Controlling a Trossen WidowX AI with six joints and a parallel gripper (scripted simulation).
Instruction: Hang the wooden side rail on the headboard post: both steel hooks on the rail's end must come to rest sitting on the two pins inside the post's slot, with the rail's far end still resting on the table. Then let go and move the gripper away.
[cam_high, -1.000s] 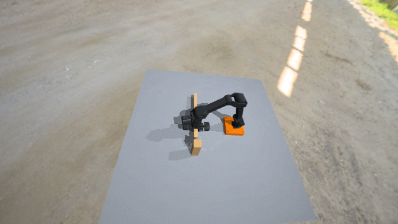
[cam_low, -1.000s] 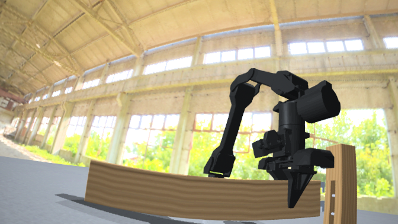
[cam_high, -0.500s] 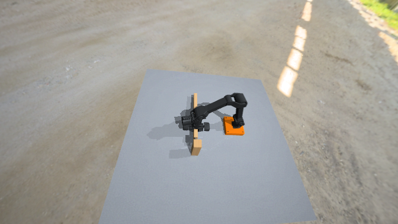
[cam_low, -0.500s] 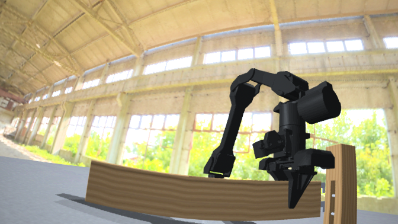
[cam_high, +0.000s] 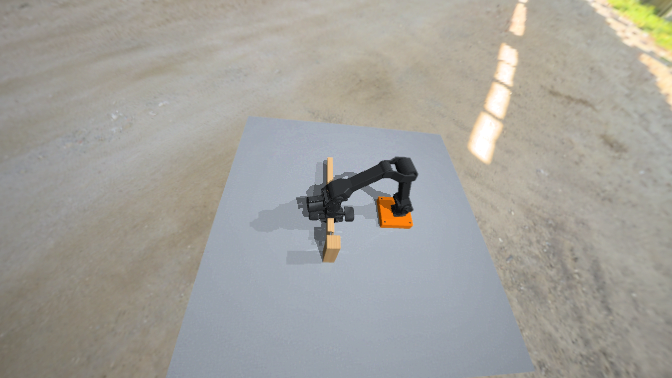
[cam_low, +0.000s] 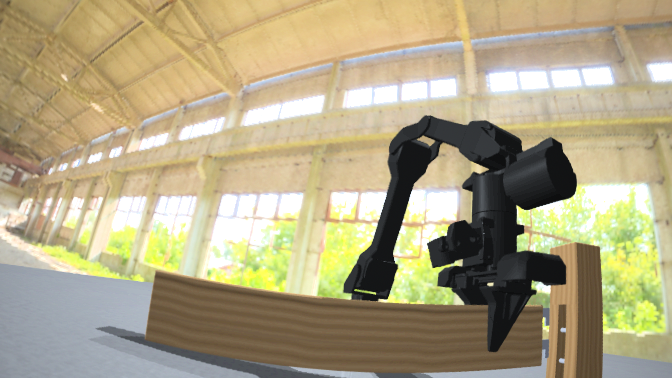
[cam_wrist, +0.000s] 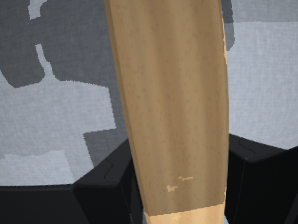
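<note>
The headboard post is 14 cm to the left of my gripper tip, 4 cm above it and 2 cm ahead of it.
</note>
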